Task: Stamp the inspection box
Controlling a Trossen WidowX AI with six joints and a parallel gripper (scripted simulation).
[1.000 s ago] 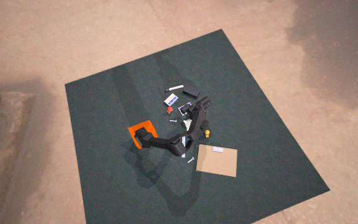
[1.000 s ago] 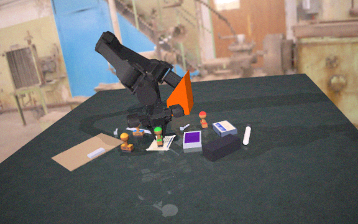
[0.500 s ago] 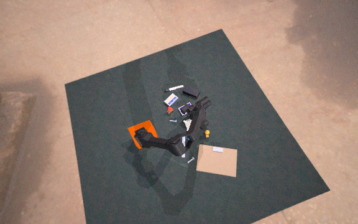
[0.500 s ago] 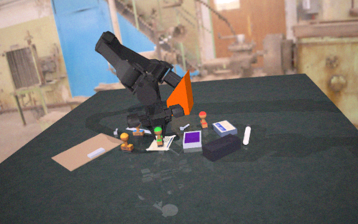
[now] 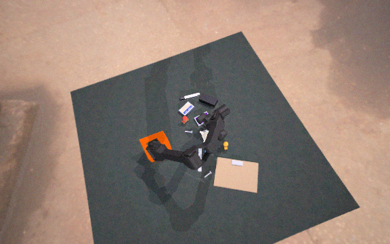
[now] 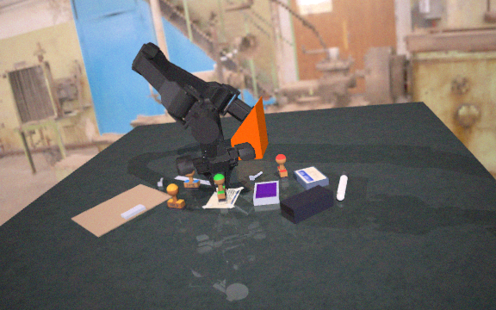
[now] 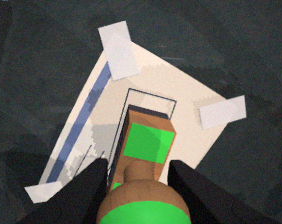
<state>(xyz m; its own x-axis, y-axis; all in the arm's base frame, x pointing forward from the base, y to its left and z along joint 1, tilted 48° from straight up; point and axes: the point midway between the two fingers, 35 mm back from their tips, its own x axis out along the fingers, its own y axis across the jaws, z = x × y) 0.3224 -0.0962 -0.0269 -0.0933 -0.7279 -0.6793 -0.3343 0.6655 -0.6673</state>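
My gripper tip is 3 cm above the card and 1 cm past it. Round my gripper tip: purple ink pad (11 cm to the left, 2 cm below); then green-knobbed stamp (right at my gripper tip); then orange stamp (11 cm to the right, 3 cm ahead, 1 cm below).
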